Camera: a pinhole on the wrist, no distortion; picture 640 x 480 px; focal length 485.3 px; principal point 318.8 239.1 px. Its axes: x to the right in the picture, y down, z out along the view. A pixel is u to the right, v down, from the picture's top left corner.
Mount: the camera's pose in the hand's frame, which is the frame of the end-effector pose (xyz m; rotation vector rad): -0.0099 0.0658 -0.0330 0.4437 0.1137 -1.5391
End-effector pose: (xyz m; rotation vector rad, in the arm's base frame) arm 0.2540 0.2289 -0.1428 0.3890 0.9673 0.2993
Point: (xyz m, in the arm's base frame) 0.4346 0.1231 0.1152
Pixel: 226.4 165.7
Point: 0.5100 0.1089 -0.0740
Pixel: 389.3 407.9
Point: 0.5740 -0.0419 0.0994
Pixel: 354.6 237.1
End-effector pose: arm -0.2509 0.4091 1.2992 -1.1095 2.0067 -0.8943
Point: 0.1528 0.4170 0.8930
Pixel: 41.8 279.5
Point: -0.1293 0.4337 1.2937
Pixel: 465.3 149.6
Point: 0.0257 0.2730 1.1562
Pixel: 306.4 403.2
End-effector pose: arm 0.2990 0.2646 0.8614 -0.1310 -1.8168 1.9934
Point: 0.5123 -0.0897 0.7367
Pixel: outside the picture
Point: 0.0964 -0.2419 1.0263
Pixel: 268.9 373.4
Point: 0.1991 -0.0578 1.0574
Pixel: 395.8 360.8
